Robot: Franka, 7 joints.
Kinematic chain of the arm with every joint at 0, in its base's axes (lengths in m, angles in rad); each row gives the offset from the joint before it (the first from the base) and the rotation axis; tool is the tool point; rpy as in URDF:
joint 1: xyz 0 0 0.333 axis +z
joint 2: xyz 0 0 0 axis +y
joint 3: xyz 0 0 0.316 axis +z
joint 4: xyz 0.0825 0 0 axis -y
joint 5: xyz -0.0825 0 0.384 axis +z
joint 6: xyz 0 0 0 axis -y
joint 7: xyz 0.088 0 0 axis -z
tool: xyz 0 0 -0.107 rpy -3.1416 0 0
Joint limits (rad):
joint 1: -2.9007..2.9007
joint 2: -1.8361..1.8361
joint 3: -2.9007..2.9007
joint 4: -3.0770..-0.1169
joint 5: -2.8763..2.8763
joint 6: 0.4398..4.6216
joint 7: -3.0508..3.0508
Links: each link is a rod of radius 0.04 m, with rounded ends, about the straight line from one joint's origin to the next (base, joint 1, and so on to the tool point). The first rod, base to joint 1, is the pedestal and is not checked.
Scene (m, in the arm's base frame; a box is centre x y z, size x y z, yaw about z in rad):
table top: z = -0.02
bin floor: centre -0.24 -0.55 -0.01 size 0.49 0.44 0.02 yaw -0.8
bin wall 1: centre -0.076 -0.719 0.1 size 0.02 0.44 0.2 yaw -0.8
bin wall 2: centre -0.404 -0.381 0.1 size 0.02 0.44 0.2 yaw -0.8
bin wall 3: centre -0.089 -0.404 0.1 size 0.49 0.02 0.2 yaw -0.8
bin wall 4: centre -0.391 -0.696 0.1 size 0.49 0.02 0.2 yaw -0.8
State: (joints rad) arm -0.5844 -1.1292 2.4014 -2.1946 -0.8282 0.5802 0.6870
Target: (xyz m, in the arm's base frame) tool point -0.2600 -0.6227 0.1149
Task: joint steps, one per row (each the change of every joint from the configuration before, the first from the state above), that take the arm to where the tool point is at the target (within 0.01 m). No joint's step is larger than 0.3 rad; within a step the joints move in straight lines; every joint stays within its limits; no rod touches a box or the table.
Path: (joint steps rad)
1: 0.0873 -0.0411 -0.2427 0.0623 0.0370 0.0868 -0.0177
2: 0.0873 -0.0411 -0.2428 0.0623 0.0369 0.0868 -0.0178
3: 0.0874 -0.0411 -0.2427 0.0623 0.0370 0.0868 -0.0177
4: 0.0873 -0.0411 -0.2428 0.0623 0.0370 0.0867 -0.0177
5: 0.0873 -0.0410 -0.2427 0.0623 0.0369 0.0868 -0.0178
6: 0.2796 0.0801 0.2760 0.1149 -0.0312 0.0265 0.0148
7: 0.2796 0.0801 0.2759 0.1149 -0.0312 0.0265 0.0148
8: 0.2797 0.0801 0.2760 0.1148 -0.0312 0.0265 0.0148
9: 0.2796 0.0801 0.2760 0.1149 -0.0312 0.0264 0.0147
10: 0.2796 0.0801 0.2759 0.1149 -0.0312 0.0265 0.0148
11: 0.2797 0.0801 0.2760 0.1148 -0.0312 0.0265 0.0148
12: -0.0218 -0.1554 0.0286 0.0253 -0.0118 0.0990 0.0000
13: -0.0219 -0.1554 0.0286 0.0252 -0.0118 0.0990 0.0000

